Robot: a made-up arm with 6 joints. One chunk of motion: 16 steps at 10 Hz.
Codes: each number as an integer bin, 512 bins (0 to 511) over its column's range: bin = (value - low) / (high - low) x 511, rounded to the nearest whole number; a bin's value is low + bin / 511 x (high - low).
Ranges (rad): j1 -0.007..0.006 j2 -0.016..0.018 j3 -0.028..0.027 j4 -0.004..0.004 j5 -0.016..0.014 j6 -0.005..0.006
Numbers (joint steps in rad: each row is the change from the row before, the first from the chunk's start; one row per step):
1: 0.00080 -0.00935 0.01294 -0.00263 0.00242 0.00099
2: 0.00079 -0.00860 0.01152 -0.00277 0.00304 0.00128
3: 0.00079 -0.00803 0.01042 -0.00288 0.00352 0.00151
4: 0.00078 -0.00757 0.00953 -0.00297 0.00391 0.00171
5: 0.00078 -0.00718 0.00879 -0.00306 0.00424 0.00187
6: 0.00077 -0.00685 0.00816 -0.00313 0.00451 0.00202
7: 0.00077 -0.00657 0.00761 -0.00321 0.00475 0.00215
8: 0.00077 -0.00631 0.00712 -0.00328 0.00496 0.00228
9: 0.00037 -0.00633 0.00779 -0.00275 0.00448 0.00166
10: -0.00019 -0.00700 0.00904 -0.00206 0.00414 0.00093
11: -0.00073 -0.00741 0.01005 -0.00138 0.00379 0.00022
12: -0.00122 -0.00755 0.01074 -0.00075 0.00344 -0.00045
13: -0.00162 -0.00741 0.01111 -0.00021 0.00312 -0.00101
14: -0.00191 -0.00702 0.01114 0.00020 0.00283 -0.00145
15: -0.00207 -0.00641 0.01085 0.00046 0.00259 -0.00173
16: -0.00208 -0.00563 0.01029 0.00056 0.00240 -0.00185
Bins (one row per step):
1: 307 100 380 88 314 278
2: 306 111 367 79 324 292
3: 306 120 357 72 332 302
4: 306 127 349 66 339 312
5: 306 133 342 60 345 319
6: 305 138 336 56 349 326
7: 305 142 331 50 353 332
8: 305 146 326 46 357 338
9: 290 145 333 80 349 309
10: 268 135 344 124 343 275
11: 246 129 354 167 337 242
12: 227 127 360 208 331 211
13: 211 129 363 242 326 185
14: 200 135 364 268 321 165
15: 194 144 361 285 317 152
16: 193 156 356 291 313 146

